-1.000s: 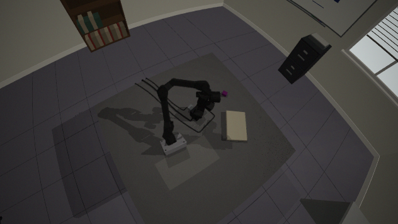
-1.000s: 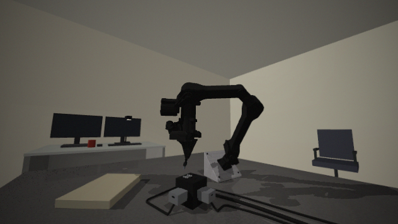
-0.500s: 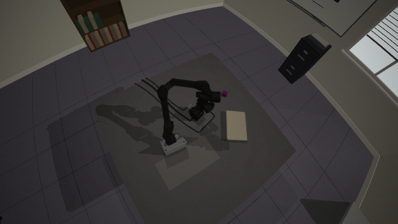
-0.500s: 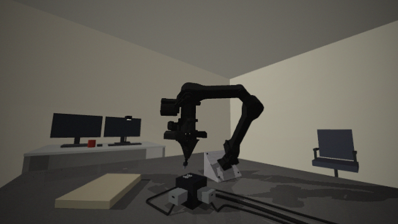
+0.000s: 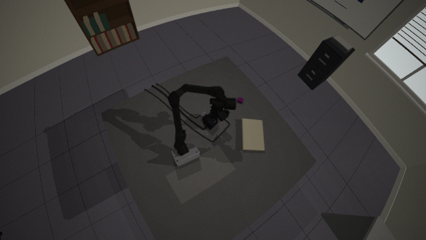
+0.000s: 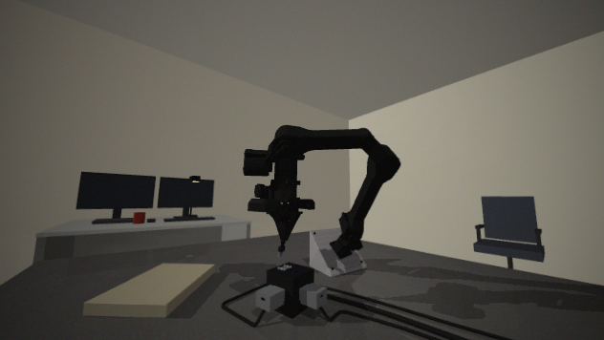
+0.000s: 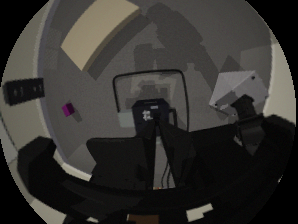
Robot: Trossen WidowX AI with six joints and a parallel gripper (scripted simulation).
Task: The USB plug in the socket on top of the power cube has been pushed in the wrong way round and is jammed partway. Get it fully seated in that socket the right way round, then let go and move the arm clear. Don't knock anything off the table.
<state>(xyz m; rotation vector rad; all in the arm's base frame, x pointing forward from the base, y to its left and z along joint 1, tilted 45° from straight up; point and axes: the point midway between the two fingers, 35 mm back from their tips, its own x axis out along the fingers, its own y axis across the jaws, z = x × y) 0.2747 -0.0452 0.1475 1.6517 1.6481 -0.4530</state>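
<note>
Right now my gripper tip is 1 cm to the left of the dark USB plug and 1 cm above it. Round my gripper tip: beige slab: 22 cm to the right, 22 cm ahead, 12 cm below; purple block: 33 cm ahead, 12 cm below, 7 cm to the left.
</note>
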